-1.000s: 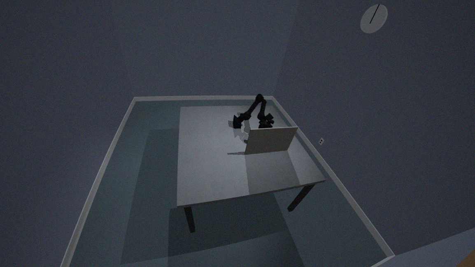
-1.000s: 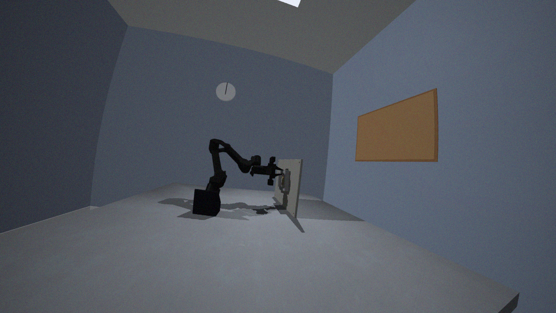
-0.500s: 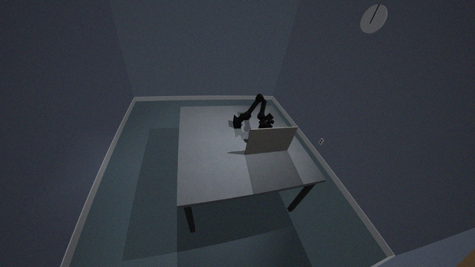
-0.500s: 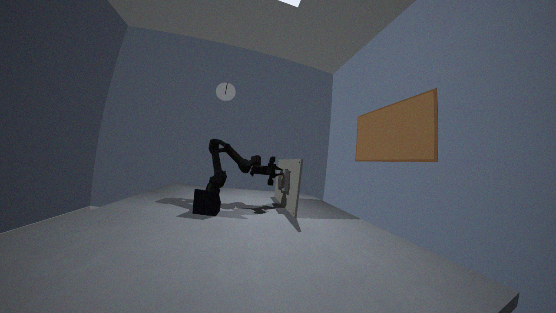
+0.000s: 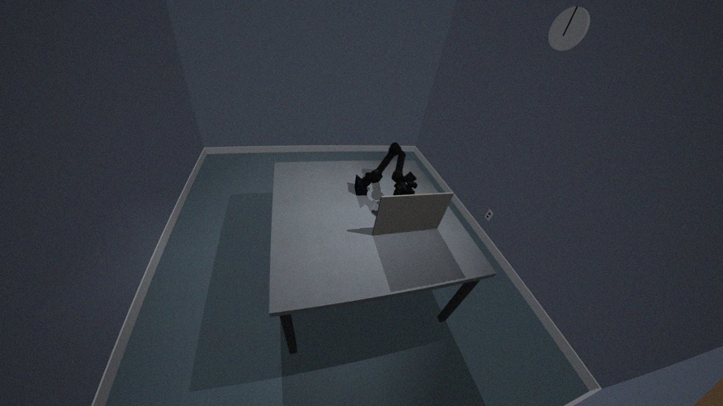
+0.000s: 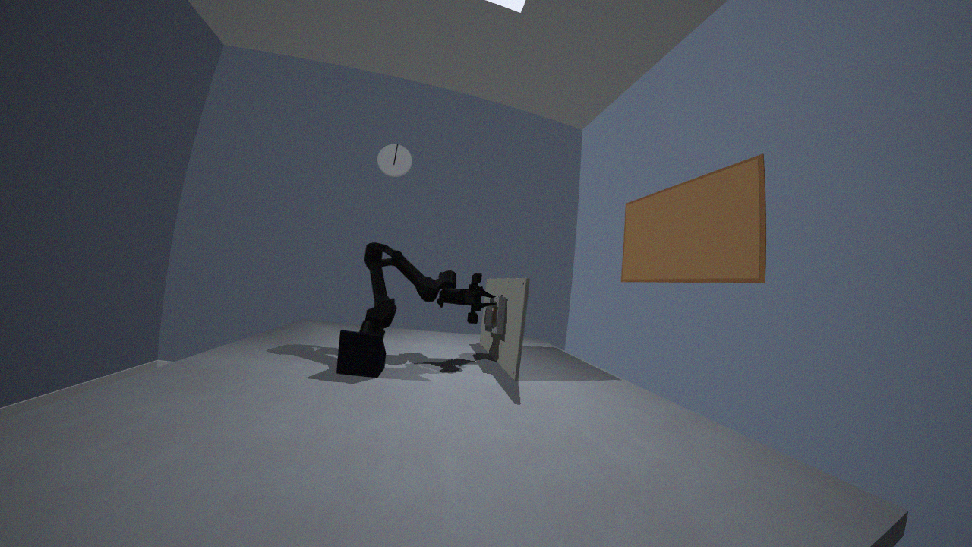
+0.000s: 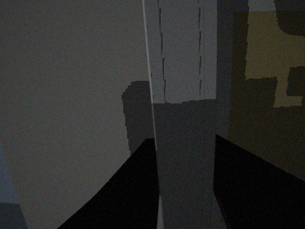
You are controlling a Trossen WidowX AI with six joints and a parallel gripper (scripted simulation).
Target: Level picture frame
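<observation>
Right now my gripper tip is 50 mm above the picture frame. From my gripper tip the other things lie so: wall panel (20 mm ahead, 10 mm to the left, 70 mm below).
</observation>
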